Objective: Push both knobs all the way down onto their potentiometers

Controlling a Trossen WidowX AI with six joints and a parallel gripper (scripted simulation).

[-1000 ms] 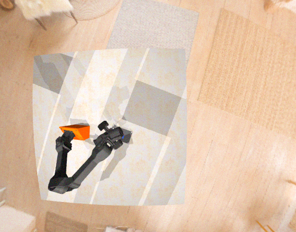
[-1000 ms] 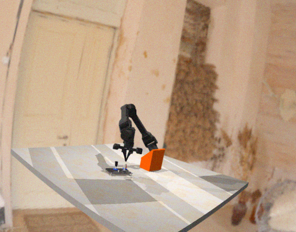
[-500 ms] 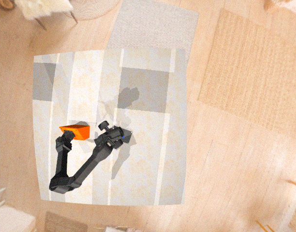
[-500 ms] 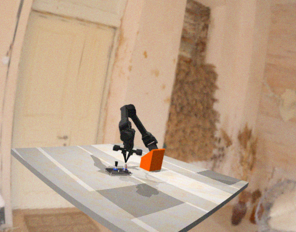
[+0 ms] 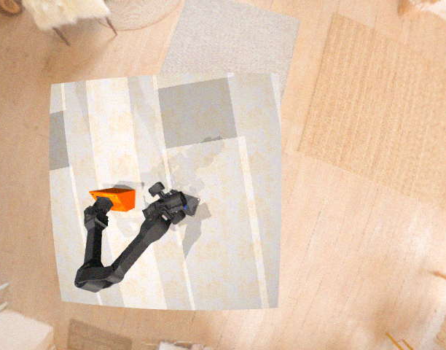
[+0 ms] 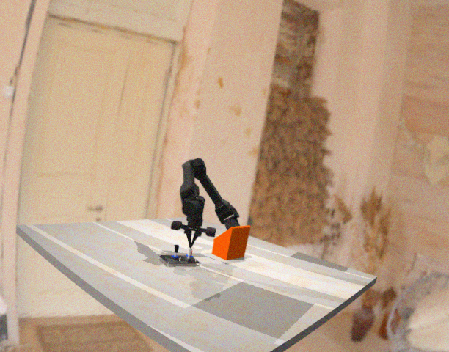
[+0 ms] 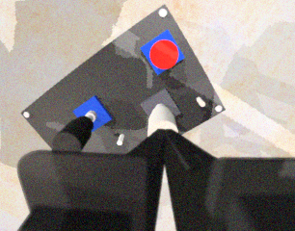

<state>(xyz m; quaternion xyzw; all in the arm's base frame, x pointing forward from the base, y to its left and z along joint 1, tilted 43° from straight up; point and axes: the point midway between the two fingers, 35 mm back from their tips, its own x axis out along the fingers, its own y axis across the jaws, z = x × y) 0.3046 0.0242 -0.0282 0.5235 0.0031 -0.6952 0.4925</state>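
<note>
The white knob lies 2 cm below my gripper tip. The rest, counted from my gripper tip: black knob (5 cm ahead, 4 cm to the right, 1 cm below); blue potentiometer (5 cm ahead, 4 cm to the right, 3 cm below).
</note>
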